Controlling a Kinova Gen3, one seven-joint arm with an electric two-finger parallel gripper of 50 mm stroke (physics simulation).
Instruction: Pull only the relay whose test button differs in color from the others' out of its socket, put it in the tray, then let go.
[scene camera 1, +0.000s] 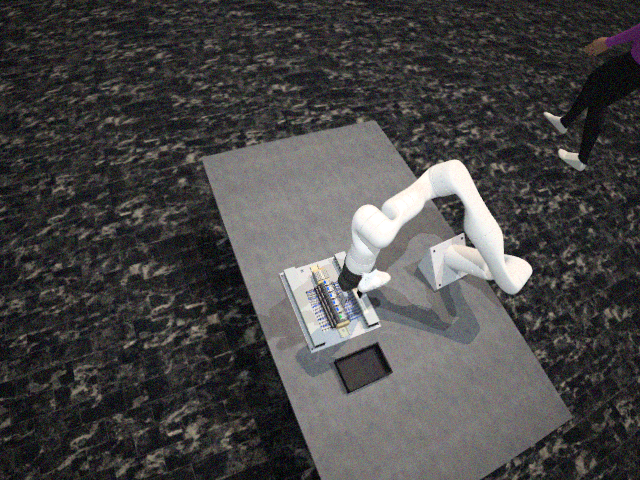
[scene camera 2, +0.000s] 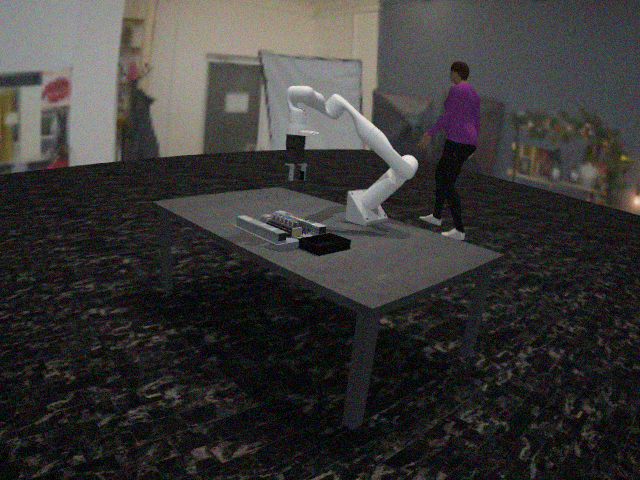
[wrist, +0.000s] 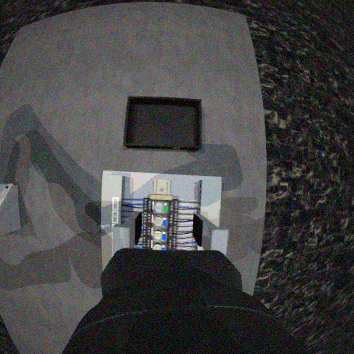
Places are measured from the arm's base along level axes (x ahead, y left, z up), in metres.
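Pixels of known places: gripper, fingertip midpoint: (scene camera 1: 350, 298) (scene camera 2: 296, 180) (wrist: 167, 223); arm's base, origin of the base link: (scene camera 1: 453, 256) (scene camera 2: 368, 201).
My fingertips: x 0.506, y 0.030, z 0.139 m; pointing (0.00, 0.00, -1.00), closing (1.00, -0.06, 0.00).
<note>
Ahead of a thing's pixels: the offset from my fingertips to its top centre. "spot": to the spot under its first point. Level surfaces: height alone.
The relay with a green test button {dx -0.007, dy -0.005, dz -0.161 m} (scene camera 1: 341, 315) (wrist: 161, 207) sits in its socket at the tray-side end of the row. Several other relays, among them the neighbouring relay {dx -0.009, dy -0.032, dz -0.161 m} (wrist: 160, 222), have blue buttons; the gripper body hides part of the row in the wrist view. The black tray {spot: dx +0.008, dy +0.226, dz -0.195 m} (scene camera 1: 370, 381) (scene camera 2: 333, 248) (wrist: 163, 98) is empty and lies beside the panel, past the green-button end. My gripper (scene camera 2: 296, 176) (wrist: 167, 223) is open and empty, pointing down high above the panel. In the wrist view its fingers appear on either side of the relay row.
The relays are mounted on a white panel {spot: dx -0.049, dy +0.051, dz -0.227 m} (wrist: 140, 178) with raised grey ducts {dx +0.088, dy -0.104, dz -0.187 m} (scene camera 2: 260, 228) along two sides and blue wires beside the sockets. The panel and tray stand on a grey table {dz -0.230 m} (scene camera 1: 465, 387) (scene camera 2: 413, 263). A person (scene camera 2: 462, 116) stands beyond the arm's base (scene camera 2: 356, 209).
</note>
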